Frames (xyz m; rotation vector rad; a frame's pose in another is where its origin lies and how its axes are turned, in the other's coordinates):
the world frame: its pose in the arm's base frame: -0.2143 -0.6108 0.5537 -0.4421 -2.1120 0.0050
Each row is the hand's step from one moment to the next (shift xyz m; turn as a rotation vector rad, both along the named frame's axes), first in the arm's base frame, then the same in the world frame.
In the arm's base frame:
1: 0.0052 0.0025 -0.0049 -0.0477 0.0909 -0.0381
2: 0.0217 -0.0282 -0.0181 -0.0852 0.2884 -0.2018
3: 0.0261 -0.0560 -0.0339 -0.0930 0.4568 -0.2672
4: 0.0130 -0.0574 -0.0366 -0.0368 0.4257 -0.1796
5: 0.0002 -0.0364 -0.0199 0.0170 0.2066 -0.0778
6: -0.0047 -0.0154 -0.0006 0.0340 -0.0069 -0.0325
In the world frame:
1: -0.0057 0.0048 -0.0011 0.0208 0.0768 0.0752
2: -0.0342 -0.0165 -0.0124 -0.0323 0.2783 0.2294
3: -0.0579 -0.0384 -0.0119 -0.0289 0.4447 0.3002
4: -0.0541 -0.0433 0.0001 0.0052 0.4178 0.2006
5: -0.0277 -0.0305 0.0048 -0.0069 0.2119 0.0637
6: -0.0030 -0.0157 0.0016 -0.0452 0.0097 -0.0109

